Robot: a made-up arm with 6 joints.
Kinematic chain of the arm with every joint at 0, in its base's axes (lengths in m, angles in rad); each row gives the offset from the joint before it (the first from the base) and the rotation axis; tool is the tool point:
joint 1: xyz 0 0 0.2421 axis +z
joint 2: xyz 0 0.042 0 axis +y
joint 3: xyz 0 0 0.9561 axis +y
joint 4: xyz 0 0 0.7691 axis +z
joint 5: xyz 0 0 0 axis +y
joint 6: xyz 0 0 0.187 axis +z
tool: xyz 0 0 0
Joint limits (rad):
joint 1: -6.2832..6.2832
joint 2: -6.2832..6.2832
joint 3: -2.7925..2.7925
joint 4: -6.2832..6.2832
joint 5: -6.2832..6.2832
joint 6: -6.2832..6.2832
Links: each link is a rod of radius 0.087 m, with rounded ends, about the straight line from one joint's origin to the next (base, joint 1, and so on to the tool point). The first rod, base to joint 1, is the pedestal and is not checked.
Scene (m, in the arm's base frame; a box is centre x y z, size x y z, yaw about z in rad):
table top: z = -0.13
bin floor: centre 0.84 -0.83 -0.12 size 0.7 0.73 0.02 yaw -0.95
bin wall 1: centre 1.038 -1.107 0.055 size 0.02 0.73 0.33 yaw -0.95
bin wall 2: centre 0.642 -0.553 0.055 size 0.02 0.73 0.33 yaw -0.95
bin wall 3: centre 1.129 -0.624 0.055 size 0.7 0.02 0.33 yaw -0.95
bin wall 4: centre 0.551 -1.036 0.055 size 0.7 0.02 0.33 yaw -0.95
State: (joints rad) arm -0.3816 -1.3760 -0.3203 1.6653 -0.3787 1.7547
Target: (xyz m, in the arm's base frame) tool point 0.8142 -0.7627 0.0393
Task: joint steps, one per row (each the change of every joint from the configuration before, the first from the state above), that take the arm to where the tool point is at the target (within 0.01 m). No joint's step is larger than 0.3 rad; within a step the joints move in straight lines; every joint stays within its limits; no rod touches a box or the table.
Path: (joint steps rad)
1: -0.0421 0.2765 0.2692 0.0227 -0.0108 0.0000
2: -0.0420 0.2764 0.2692 0.0227 -0.0109 0.0000
3: -0.0421 0.2765 0.2692 0.0227 -0.0108 0.0000
4: -0.0420 0.2764 0.2692 0.0227 -0.0109 0.0000
5: -0.0421 0.2765 0.2692 0.0227 -0.0108 0.0000
6: -0.0420 0.2765 0.2692 0.0227 -0.0109 0.0000
7: -0.0421 0.2764 0.2692 0.0227 -0.0108 0.0000
8: -0.0420 0.2765 0.2692 0.0227 -0.0108 0.0000

